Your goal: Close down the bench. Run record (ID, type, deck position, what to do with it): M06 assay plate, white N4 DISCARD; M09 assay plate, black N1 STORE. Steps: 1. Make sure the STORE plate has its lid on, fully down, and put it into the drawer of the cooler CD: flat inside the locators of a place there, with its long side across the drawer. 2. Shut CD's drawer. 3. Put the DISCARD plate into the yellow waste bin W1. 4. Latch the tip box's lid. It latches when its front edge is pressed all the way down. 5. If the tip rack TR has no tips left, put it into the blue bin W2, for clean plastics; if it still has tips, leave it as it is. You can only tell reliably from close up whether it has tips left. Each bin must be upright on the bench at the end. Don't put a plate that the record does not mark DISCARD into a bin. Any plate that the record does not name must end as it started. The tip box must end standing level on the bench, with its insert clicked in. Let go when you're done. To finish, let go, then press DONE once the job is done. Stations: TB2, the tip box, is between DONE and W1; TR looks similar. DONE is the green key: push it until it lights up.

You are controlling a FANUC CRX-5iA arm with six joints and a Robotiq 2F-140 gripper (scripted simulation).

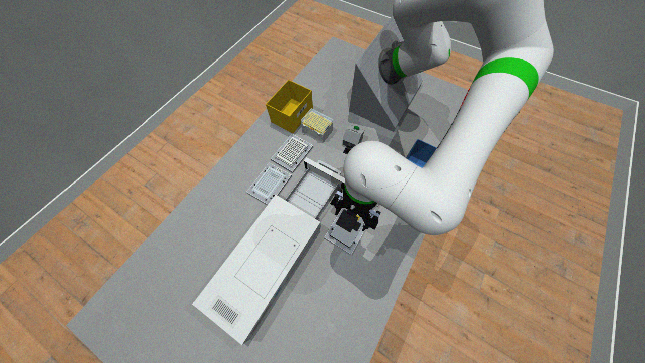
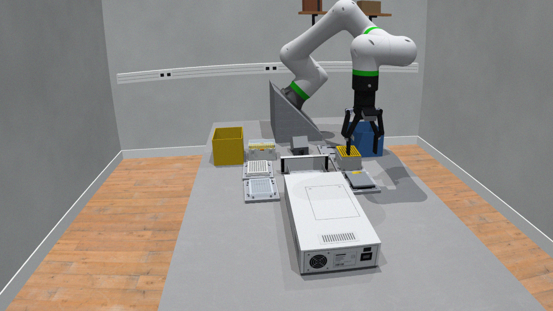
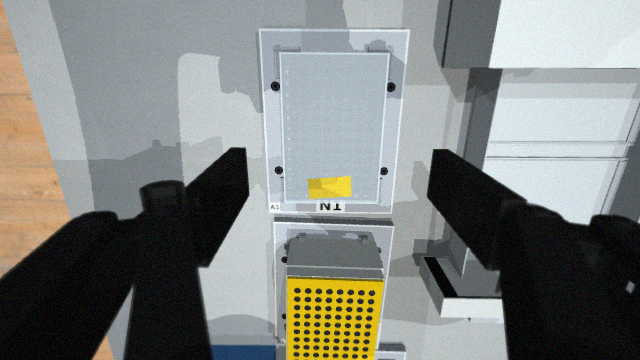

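Now: hand 140 mm above the nest N1. Also, from my hand: blue bin W2 (350 mm behind, 140 mm to the left, 110 mm below); then cooler CD (200 mm to the right, 110 mm below, 110 mm ahead); then tip rack TR (180 mm behind, 100 mm below).
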